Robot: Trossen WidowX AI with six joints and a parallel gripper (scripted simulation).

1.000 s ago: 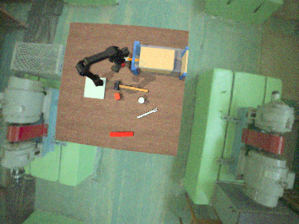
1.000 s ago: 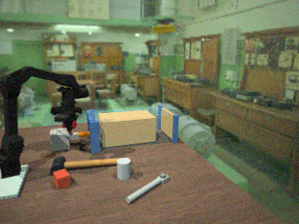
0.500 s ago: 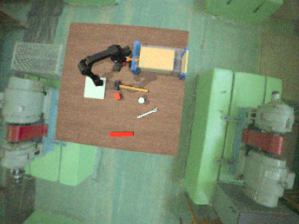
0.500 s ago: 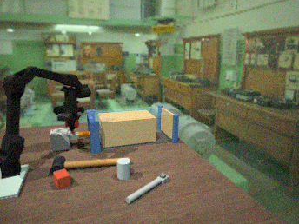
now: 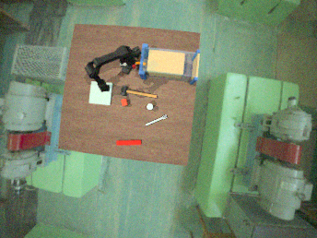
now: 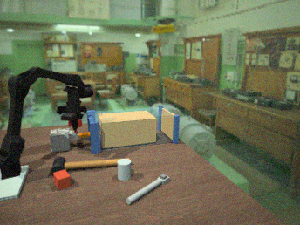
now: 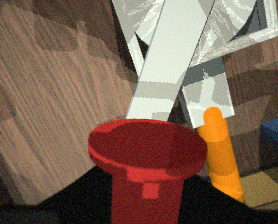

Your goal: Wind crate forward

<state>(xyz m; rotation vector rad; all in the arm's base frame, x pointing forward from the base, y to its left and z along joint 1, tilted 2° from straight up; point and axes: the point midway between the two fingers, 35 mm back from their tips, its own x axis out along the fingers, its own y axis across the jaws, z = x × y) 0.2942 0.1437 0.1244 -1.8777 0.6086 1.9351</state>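
My gripper tip is now 30 mm to the right of the winch handle, 30 mm past it and 10 mm above it. Also, from my gripper tip: red knob 20 mm above; then winch 90 mm behind, 80 mm below, 70 mm to the left; then blue steel frame 90 mm ahead, 50 mm to the left, 10 mm below.
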